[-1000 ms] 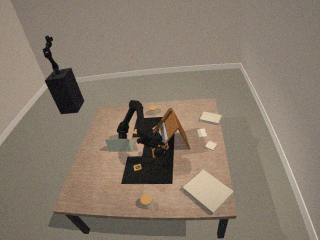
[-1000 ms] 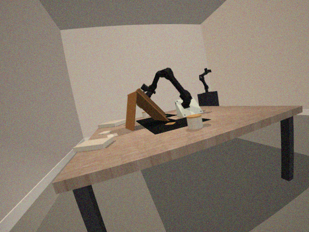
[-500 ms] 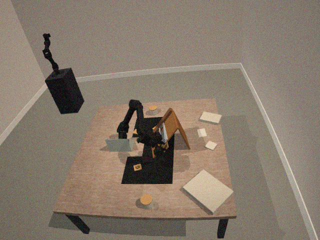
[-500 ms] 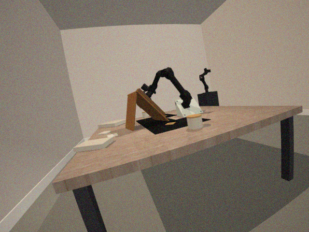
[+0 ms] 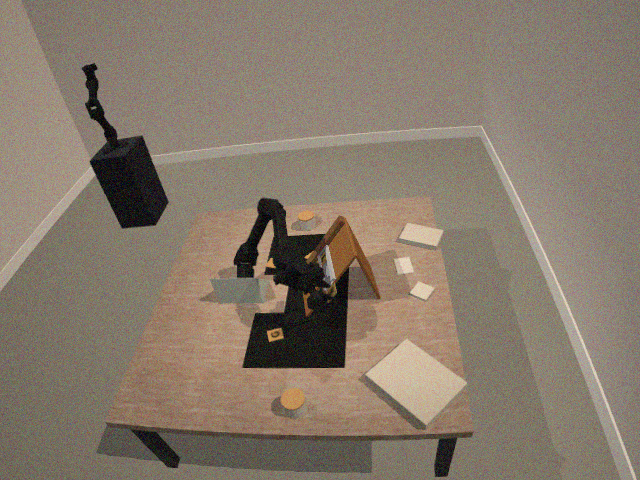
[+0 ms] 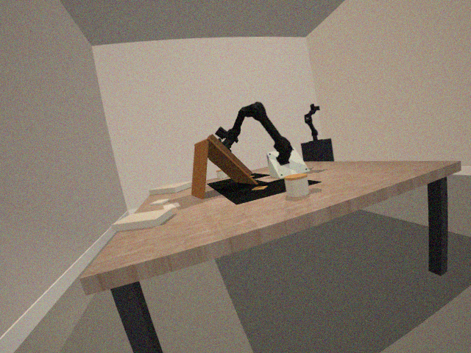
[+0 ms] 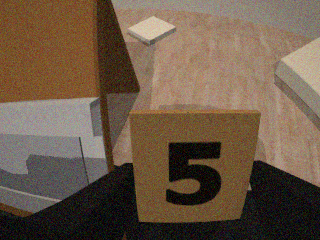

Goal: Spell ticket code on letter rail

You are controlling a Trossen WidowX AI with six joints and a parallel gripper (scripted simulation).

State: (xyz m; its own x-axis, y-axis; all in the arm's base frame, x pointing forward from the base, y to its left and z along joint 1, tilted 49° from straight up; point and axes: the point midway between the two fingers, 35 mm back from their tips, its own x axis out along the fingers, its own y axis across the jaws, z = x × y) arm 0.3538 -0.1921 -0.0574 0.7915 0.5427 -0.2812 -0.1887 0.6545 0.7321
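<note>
My gripper tip is 150 mm to the right of the white ticket, 90 mm past it and 80 mm above it. Also, from my gripper tip: orange tile: right at my gripper tip; black mat: 180 mm behind, 160 mm to the left, 160 mm below.
</note>
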